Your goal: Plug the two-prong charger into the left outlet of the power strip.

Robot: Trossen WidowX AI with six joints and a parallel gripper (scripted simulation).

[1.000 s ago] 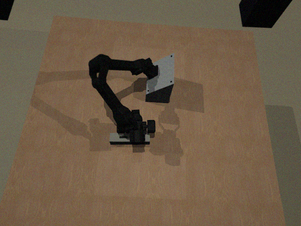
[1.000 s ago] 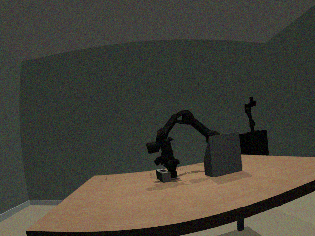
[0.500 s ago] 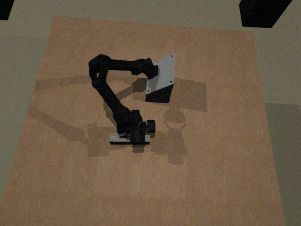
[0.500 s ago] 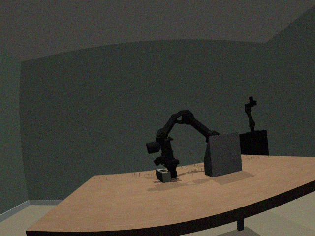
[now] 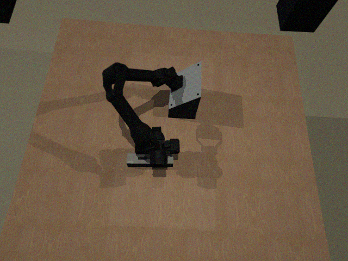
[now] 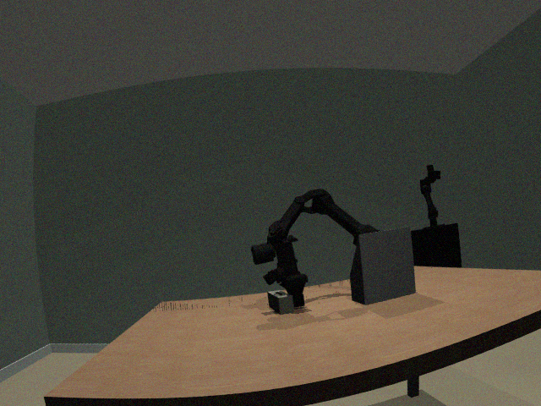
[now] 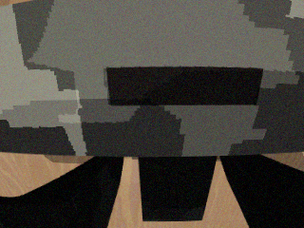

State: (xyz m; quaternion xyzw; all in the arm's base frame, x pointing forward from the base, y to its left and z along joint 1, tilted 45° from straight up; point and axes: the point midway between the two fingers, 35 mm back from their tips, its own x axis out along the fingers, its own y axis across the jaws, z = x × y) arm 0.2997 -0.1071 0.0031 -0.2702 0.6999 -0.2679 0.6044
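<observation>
The dark two-prong charger lies 20 mm ahead of my gripper tip and 10 mm above it.
</observation>
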